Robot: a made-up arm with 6 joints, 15 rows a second.
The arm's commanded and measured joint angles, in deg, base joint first. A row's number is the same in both.
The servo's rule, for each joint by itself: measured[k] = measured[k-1] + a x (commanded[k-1-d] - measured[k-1]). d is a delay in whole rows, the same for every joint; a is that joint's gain. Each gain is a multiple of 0.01, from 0.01 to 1. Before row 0 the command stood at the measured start. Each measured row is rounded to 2 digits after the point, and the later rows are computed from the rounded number. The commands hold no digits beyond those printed.
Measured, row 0: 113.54 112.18 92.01 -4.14 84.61 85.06
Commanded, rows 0 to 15: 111.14 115.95 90.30 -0.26 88.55 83.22; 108.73 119.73 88.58 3.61 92.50 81.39; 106.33 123.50 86.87 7.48 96.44 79.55; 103.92 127.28 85.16 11.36 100.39 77.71; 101.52 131.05 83.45 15.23 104.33 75.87; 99.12 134.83 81.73 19.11 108.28 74.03; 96.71 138.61 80.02 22.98 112.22 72.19; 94.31 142.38 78.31 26.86 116.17 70.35; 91.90 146.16 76.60 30.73 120.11 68.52; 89.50 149.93 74.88 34.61 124.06 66.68; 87.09 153.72 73.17 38.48 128.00 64.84; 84.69 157.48 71.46 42.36 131.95 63.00; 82.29 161.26 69.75 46.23 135.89 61.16; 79.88 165.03 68.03 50.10 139.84 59.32; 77.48 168.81 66.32 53.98 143.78 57.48; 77.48 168.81 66.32 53.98 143.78 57.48
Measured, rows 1 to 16: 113.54 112.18 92.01 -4.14 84.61 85.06; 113.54 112.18 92.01 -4.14 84.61 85.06; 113.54 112.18 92.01 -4.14 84.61 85.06; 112.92 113.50 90.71 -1.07 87.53 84.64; 111.83 115.68 89.09 2.63 91.21 83.89; 110.40 118.42 87.40 6.46 95.08 82.89; 108.72 121.52 85.70 10.33 99.01 81.70; 106.85 124.86 83.99 14.20 102.95 80.36; 104.84 128.35 82.27 18.08 106.89 78.90; 102.73 131.94 80.56 21.95 110.83 77.36; 100.54 135.59 78.85 25.83 114.78 75.75; 98.29 139.29 77.14 29.70 118.72 74.09; 96.00 143.01 75.42 33.58 122.67 72.39; 93.68 146.76 73.71 37.45 126.61 70.65; 91.34 150.51 72.00 41.33 130.56 68.89; 88.99 154.27 70.29 45.20 134.50 67.11
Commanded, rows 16 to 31: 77.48 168.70 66.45 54.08 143.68 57.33; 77.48 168.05 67.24 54.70 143.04 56.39; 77.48 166.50 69.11 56.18 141.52 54.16; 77.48 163.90 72.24 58.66 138.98 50.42; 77.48 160.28 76.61 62.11 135.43 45.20; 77.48 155.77 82.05 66.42 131.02 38.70; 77.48 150.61 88.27 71.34 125.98 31.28; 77.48 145.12 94.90 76.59 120.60 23.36; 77.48 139.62 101.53 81.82 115.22 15.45; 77.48 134.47 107.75 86.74 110.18 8.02; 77.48 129.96 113.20 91.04 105.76 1.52; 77.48 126.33 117.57 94.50 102.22 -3.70; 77.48 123.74 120.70 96.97 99.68 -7.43; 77.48 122.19 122.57 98.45 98.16 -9.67; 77.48 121.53 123.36 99.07 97.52 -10.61; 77.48 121.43 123.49 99.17 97.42 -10.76
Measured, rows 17 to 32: 86.62 158.04 68.57 49.07 138.45 65.32; 84.24 161.81 66.86 52.95 142.39 63.52; 82.48 164.26 66.45 53.76 143.42 62.13; 81.18 165.81 66.45 54.01 143.61 61.03; 80.22 166.59 67.05 54.56 143.19 59.96; 79.51 166.56 68.62 55.84 141.95 58.63; 78.98 165.63 71.37 58.07 139.75 56.74; 78.59 163.76 75.35 61.26 136.55 54.09; 78.30 160.96 80.44 65.34 132.46 50.55; 78.09 157.34 86.39 70.08 127.66 46.12; 77.93 153.06 92.86 75.22 122.44 40.89; 77.81 148.36 99.45 80.43 117.10 35.04; 77.72 143.50 105.76 85.41 111.98 28.83; 77.66 138.76 111.41 89.86 107.38 22.55; 77.61 134.41 116.09 93.53 103.56 16.51; 77.58 130.68 119.59 96.25 100.69 11.00
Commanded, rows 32 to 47: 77.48 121.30 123.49 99.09 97.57 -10.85; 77.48 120.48 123.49 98.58 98.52 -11.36; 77.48 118.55 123.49 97.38 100.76 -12.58; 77.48 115.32 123.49 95.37 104.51 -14.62; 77.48 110.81 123.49 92.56 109.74 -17.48; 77.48 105.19 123.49 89.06 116.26 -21.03; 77.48 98.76 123.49 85.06 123.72 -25.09; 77.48 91.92 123.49 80.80 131.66 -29.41; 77.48 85.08 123.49 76.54 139.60 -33.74; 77.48 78.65 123.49 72.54 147.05 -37.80; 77.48 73.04 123.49 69.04 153.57 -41.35; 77.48 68.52 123.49 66.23 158.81 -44.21; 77.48 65.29 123.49 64.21 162.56 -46.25; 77.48 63.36 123.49 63.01 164.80 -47.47; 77.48 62.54 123.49 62.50 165.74 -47.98; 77.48 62.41 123.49 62.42 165.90 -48.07
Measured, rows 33 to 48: 77.55 127.71 121.85 97.99 98.82 6.25; 77.53 125.55 123.00 98.84 97.86 2.37; 77.52 124.11 123.37 99.10 97.53 -0.65; 77.51 123.13 123.46 99.09 97.56 -3.00; 77.50 122.20 123.48 98.69 98.27 -4.92; 77.49 120.92 123.49 97.66 100.11 -6.68; 77.49 118.96 123.49 95.85 103.37 -8.51; 77.49 116.11 123.49 93.25 108.08 -10.57; 77.49 112.29 123.49 89.94 114.13 -12.98; 77.49 107.55 123.49 86.08 121.23 -15.77; 77.49 102.08 123.49 81.91 128.95 -18.91; 77.49 96.13 123.49 77.67 136.83 -22.32; 77.49 90.01 123.49 73.62 144.39 -25.88; 77.49 84.07 123.49 70.00 151.18 -29.44; 77.49 78.63 123.49 67.02 156.83 -32.84; 77.49 73.96 123.49 64.80 161.07 -35.92
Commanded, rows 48 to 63: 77.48 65.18 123.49 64.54 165.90 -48.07; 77.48 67.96 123.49 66.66 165.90 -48.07; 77.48 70.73 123.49 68.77 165.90 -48.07; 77.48 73.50 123.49 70.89 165.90 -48.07; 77.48 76.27 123.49 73.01 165.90 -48.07; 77.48 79.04 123.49 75.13 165.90 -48.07; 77.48 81.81 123.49 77.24 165.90 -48.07; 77.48 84.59 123.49 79.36 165.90 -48.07; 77.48 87.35 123.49 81.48 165.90 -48.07; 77.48 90.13 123.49 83.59 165.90 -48.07; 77.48 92.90 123.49 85.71 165.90 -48.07; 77.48 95.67 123.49 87.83 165.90 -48.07; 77.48 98.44 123.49 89.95 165.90 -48.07; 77.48 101.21 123.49 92.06 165.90 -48.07; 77.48 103.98 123.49 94.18 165.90 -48.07; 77.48 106.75 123.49 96.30 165.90 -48.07
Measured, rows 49 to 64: 77.49 70.25 123.49 63.39 163.83 -38.58; 77.49 67.55 123.49 62.69 165.24 -40.74; 77.49 65.75 123.49 62.48 165.73 -42.43; 77.49 65.55 123.49 64.11 165.86 -43.73; 77.49 66.39 123.49 66.12 165.89 -44.73; 77.49 67.91 123.49 68.21 165.90 -45.50; 77.49 69.87 123.49 70.33 165.90 -46.09; 77.49 72.11 123.49 72.45 165.90 -46.55; 77.49 74.54 123.49 74.57 165.90 -46.90; 77.49 77.08 123.49 76.68 165.90 -47.17; 77.49 79.71 123.49 78.80 165.90 -47.38; 77.49 82.38 123.49 80.92 165.90 -47.54; 77.49 85.09 123.49 83.03 165.90 -47.66; 77.49 87.82 123.49 85.15 165.90 -47.75; 77.49 90.57 123.49 87.27 165.90 -47.82; 77.49 93.32 123.49 89.39 165.90 -47.88
